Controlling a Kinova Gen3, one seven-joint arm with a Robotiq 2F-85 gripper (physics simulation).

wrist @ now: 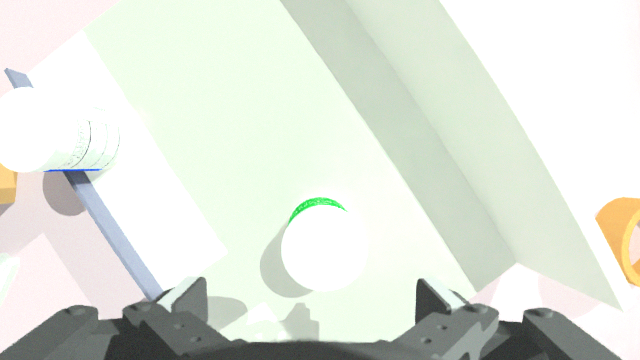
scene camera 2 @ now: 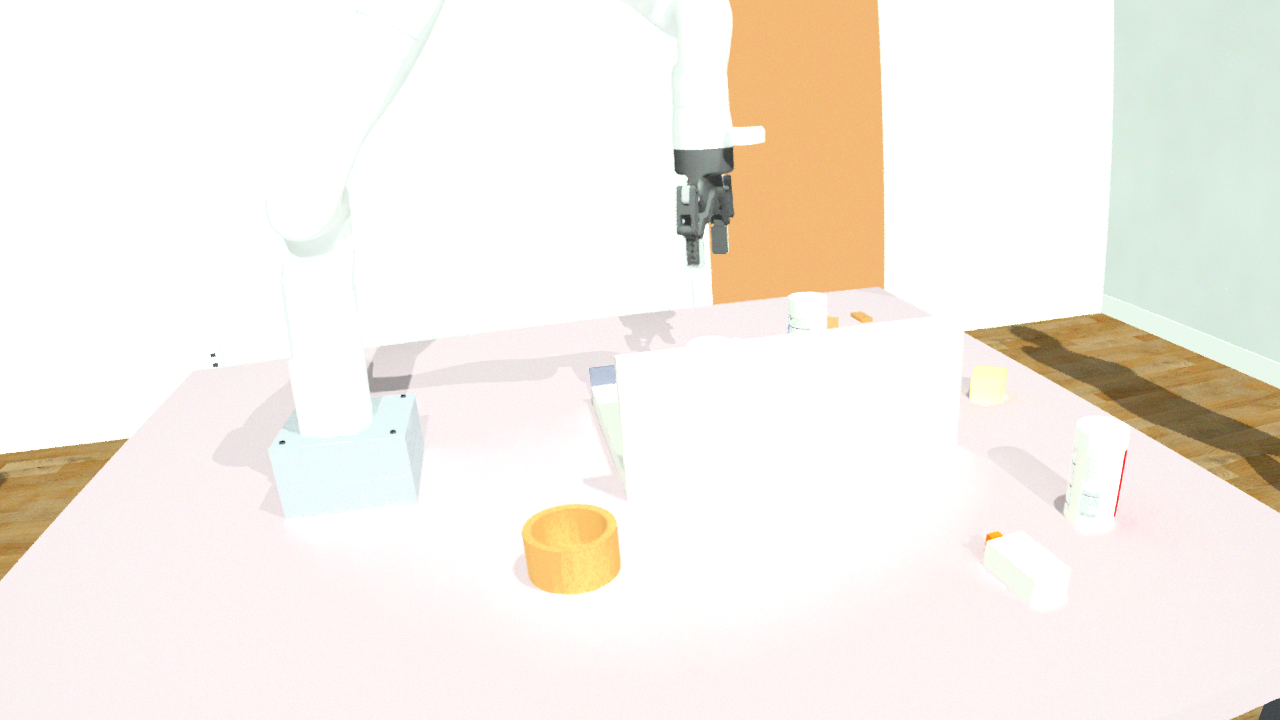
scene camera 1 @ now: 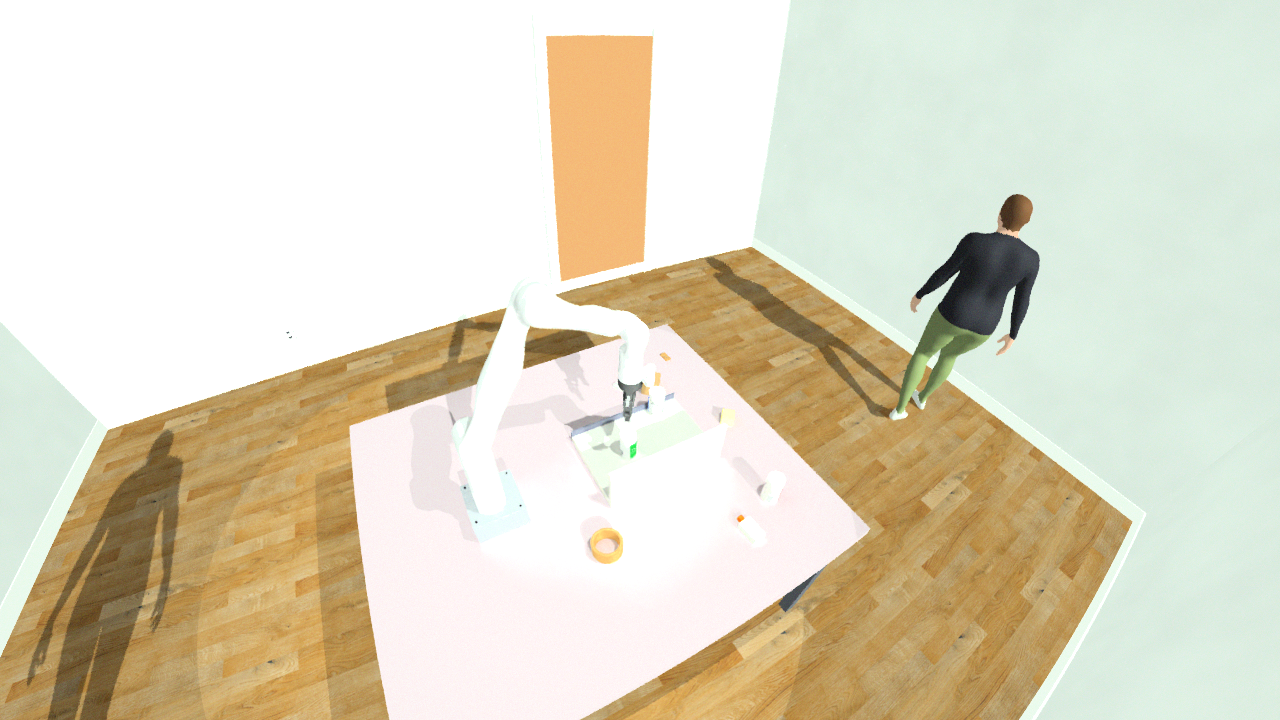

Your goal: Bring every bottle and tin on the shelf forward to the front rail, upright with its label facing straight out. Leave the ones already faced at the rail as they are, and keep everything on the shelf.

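Frame: origin at the arm's base, x ahead, y left, z up, level; centimetres.
Seen in the pictures: gripper, fingertip midpoint: point(wrist: 311, 302) point(scene camera 2: 708, 260) point(scene camera 1: 629, 410); arm's base, origin of the base link: point(scene camera 2: 338, 423) point(scene camera 1: 491, 501).
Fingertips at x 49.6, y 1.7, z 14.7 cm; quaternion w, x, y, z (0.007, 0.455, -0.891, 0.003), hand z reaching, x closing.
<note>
Offsets run from my fingertips to a thing's top centre. "spot": to the spot under its first point.
A white bottle or tin with a green label @(spot: dx -1.7, dy -2.8, dz -10.8 cm) point(scene camera 1: 628, 440) point(wrist: 325, 245) stands upright in the middle depth of the shelf @(spot: dx +16.4, dy +0.9, dz -20.7 cm) point(scene camera 1: 666, 432) point(wrist: 225, 100), away from the front rail @(dx +7.0, dy +15.2, dz -17.8 cm) point(scene camera 1: 595, 427) point(wrist: 107, 235). Its green label faces sideways and somewhat backward, not the rail. A second white container @(dx +18.4, dy +11.7, dz -9.8 cm) point(scene camera 1: 656, 398) point(scene camera 2: 807, 315) point(wrist: 45, 132) stands upright at the rail near the other end; a thin blue edge of its label shows in the wrist view. My gripper point(scene camera 1: 628, 419) point(scene camera 2: 707, 255) point(wrist: 311, 302) is open and empty, pointing down above and beside the green-labelled one. The back panel hides most of the shelf in scene camera 2.
The tall back panel @(spot: dx +5.3, dy -16.1, dz -18.6 cm) point(scene camera 1: 666, 474) point(scene camera 2: 787, 411) edges the shelf. On the table are an orange ring @(dx -23.3, dy -28.3, dz -18.8 cm) point(scene camera 1: 606, 532) point(scene camera 2: 572, 573), a red-marked white container @(dx +32.8, dy -38.9, dz -12.9 cm) point(scene camera 1: 772, 488) point(scene camera 2: 1096, 474), an orange-tipped white bottle @(dx +18.5, dy -45.1, dz -21.0 cm) point(scene camera 1: 750, 530) point(scene camera 2: 1026, 568) on its side and a yellow block @(dx +42.0, dy -3.4, dz -20.0 cm) point(scene camera 1: 726, 416) point(scene camera 2: 988, 383). An orange block @(spot: dx +21.7, dy +24.2, dz -22.4 cm) point(wrist: 7, 185) lies beyond the rail.
</note>
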